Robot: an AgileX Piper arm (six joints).
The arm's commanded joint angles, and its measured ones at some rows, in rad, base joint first. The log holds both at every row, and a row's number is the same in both.
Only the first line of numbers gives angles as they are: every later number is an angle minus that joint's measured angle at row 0.
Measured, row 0:
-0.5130, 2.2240, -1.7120, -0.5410, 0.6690, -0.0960
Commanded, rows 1 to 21:
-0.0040, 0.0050, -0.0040, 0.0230, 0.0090, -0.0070
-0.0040, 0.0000, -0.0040, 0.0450, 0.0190, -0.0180
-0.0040, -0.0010, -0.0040, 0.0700, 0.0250, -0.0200
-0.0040, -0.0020, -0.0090, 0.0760, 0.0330, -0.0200
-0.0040, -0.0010, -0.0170, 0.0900, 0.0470, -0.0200
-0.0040, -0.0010, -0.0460, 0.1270, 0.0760, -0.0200
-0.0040, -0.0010, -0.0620, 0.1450, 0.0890, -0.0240
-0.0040, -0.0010, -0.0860, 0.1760, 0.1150, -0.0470
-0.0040, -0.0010, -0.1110, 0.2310, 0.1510, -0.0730
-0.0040, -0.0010, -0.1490, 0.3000, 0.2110, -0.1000
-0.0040, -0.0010, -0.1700, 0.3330, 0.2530, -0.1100
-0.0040, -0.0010, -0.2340, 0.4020, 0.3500, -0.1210
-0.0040, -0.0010, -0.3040, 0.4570, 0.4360, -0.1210
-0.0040, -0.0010, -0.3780, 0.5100, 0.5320, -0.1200
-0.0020, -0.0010, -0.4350, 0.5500, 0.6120, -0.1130
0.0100, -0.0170, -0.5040, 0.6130, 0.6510, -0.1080
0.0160, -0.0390, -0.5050, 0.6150, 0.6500, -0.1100
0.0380, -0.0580, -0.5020, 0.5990, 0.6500, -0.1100
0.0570, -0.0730, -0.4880, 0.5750, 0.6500, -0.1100
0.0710, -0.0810, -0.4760, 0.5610, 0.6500, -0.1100
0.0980, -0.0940, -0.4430, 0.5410, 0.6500, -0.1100
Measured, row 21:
0.0670, -0.0700, -0.4790, 0.5720, 0.5390, -0.1090
